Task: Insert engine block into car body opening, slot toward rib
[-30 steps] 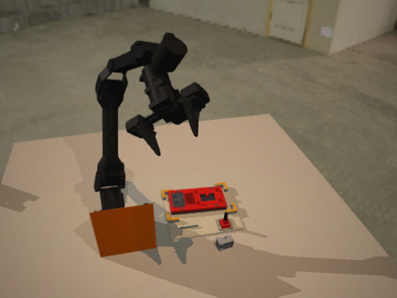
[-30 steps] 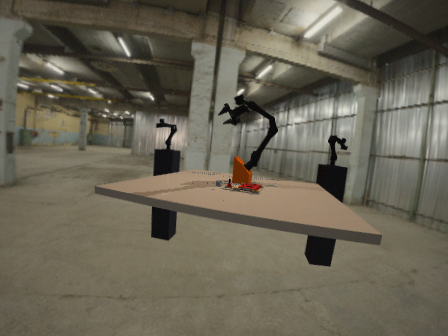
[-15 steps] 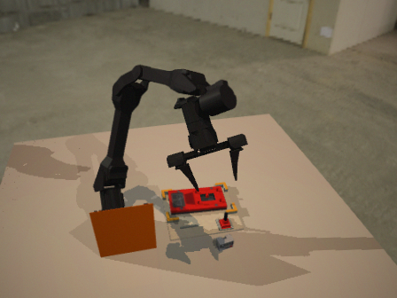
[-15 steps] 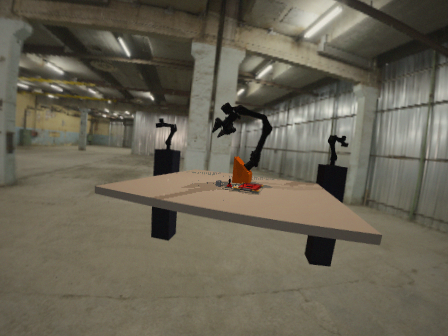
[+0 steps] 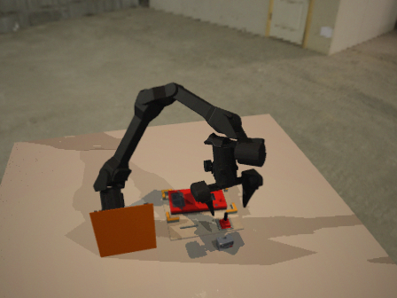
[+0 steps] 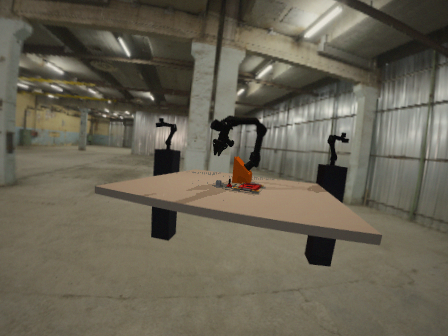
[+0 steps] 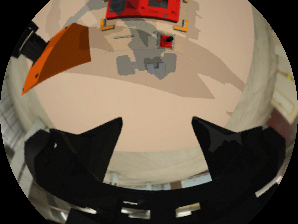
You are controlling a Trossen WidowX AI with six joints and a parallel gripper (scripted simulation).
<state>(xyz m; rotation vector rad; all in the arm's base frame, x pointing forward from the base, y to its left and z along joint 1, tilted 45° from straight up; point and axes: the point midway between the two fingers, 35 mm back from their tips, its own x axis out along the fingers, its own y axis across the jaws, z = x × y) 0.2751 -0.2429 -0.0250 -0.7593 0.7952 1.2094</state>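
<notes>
Right now the engine block is 2 cm ahead of my gripper tip, 4 cm to the left of it and 18 cm below it. The rest, counted from my gripper tip: pale base plate 2 cm ahead, 22 cm to the left, 19 cm below.
</notes>
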